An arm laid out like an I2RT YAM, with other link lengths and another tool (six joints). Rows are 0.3 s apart.
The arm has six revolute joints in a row. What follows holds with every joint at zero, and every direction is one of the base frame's.
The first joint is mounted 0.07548 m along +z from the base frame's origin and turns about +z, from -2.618 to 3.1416 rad.
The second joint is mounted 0.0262 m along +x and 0.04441 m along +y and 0.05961 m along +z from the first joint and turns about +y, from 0 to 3.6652 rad.
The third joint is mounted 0.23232 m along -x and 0.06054 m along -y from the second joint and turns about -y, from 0 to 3.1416 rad.
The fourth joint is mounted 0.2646 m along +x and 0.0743 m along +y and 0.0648 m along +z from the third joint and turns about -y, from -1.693 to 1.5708 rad.
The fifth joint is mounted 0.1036 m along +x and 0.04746 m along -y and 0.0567 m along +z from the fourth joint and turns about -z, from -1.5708 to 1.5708 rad.
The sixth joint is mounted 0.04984 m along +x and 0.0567 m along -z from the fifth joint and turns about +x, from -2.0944 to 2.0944 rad.
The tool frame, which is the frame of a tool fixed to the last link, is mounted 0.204 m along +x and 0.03 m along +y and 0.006 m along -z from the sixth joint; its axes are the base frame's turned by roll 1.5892, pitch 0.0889 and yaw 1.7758 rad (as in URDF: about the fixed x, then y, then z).
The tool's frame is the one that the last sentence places.
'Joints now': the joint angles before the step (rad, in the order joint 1, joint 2, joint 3, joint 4, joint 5, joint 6). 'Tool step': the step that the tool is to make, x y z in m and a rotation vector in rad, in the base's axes. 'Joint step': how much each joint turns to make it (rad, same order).
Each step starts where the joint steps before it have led.
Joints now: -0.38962 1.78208 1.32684 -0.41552 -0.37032 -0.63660
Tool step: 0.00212 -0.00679 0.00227 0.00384 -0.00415 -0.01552
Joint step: -0.01075 0.00697 0.01221 -0.00019 -0.00084 0.00747
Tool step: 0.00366 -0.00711 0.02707 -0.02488 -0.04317 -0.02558
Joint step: -0.00118 -0.05606 -0.00123 -0.00005 0.02082 0.01506
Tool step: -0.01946 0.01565 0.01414 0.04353 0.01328 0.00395
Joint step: -0.00036 -0.07983 -0.02933 -0.07188 -0.02847 0.02204
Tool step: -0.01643 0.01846 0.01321 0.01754 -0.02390 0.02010
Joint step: 0.00879 -0.10604 -0.08365 -0.00342 -0.02633 0.00974
